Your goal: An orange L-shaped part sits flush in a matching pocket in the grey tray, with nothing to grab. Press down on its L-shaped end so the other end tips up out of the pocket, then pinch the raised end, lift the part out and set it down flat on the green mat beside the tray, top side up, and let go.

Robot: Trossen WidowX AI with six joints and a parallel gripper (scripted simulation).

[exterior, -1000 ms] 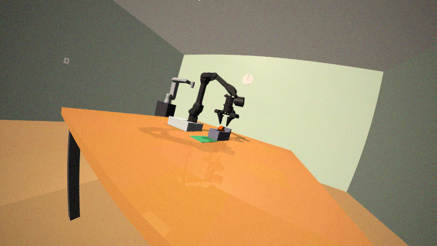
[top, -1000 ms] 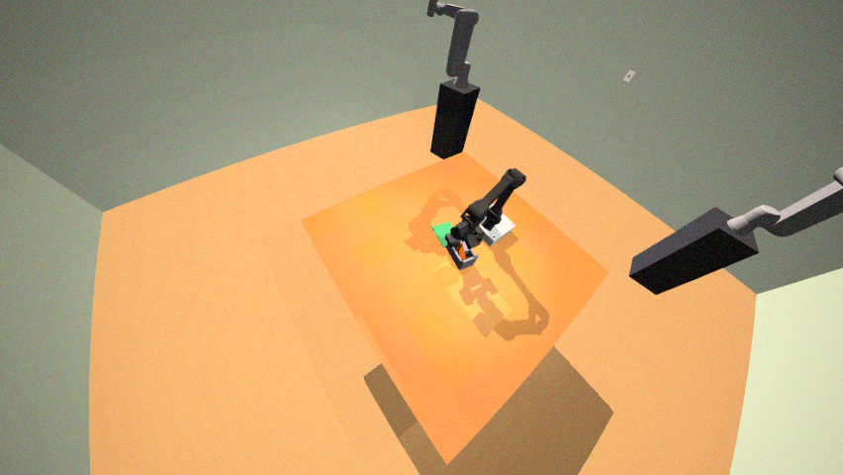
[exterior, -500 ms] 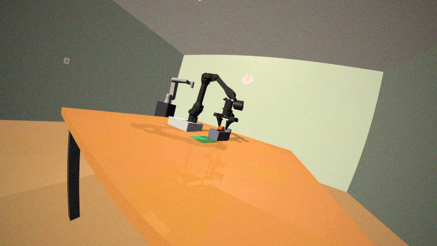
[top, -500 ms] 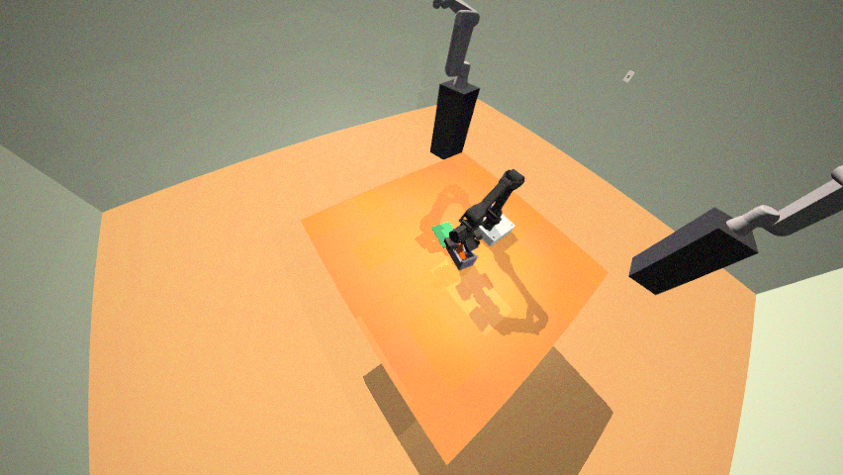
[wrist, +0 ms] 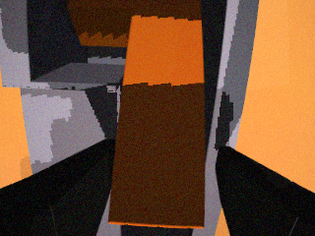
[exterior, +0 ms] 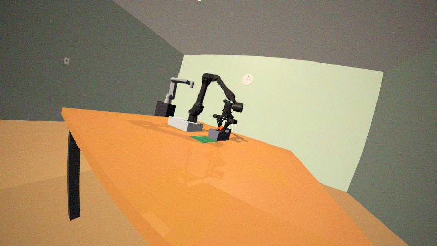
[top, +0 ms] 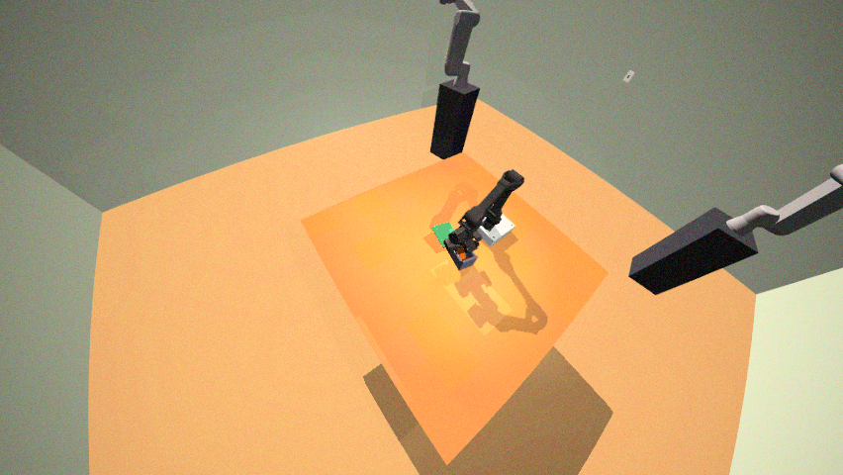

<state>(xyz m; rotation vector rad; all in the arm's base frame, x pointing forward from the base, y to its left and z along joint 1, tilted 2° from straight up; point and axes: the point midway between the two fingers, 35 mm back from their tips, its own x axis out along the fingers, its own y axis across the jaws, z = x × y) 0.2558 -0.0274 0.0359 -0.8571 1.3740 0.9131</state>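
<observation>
Right now my gripper tip is 13 cm to the left of the green mat, 8 cm past it and 8 cm above it. From my gripper tip the other things lie so: orange L-shaped part 4 cm to the left, 3 cm below.
</observation>
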